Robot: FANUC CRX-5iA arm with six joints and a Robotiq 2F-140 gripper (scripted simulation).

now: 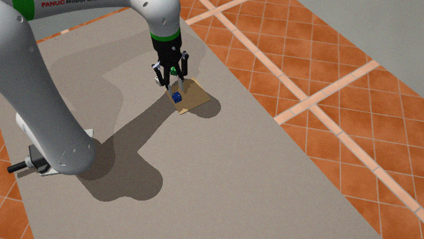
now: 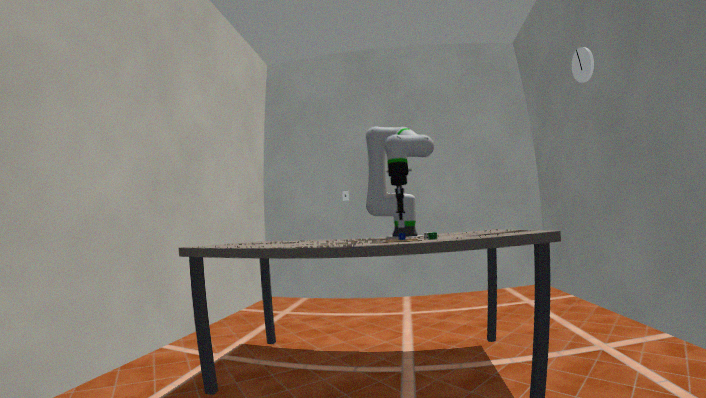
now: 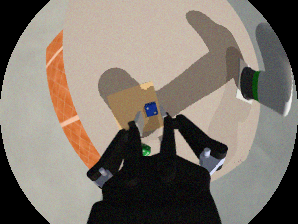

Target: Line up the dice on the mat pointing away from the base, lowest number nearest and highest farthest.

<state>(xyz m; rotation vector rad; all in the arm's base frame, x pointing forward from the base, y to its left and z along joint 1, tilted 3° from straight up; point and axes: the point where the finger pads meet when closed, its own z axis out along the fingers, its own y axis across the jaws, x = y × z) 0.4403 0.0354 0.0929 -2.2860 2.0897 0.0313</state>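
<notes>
The white die is 3 cm behind my hand, 12 cm to the left of it and 8 cm below it. Also, from my hand: blue die 7 cm below; green die 5 cm ahead, 14 cm to the left, 8 cm below; tan mat 5 cm ahead, 9 cm below.
</notes>
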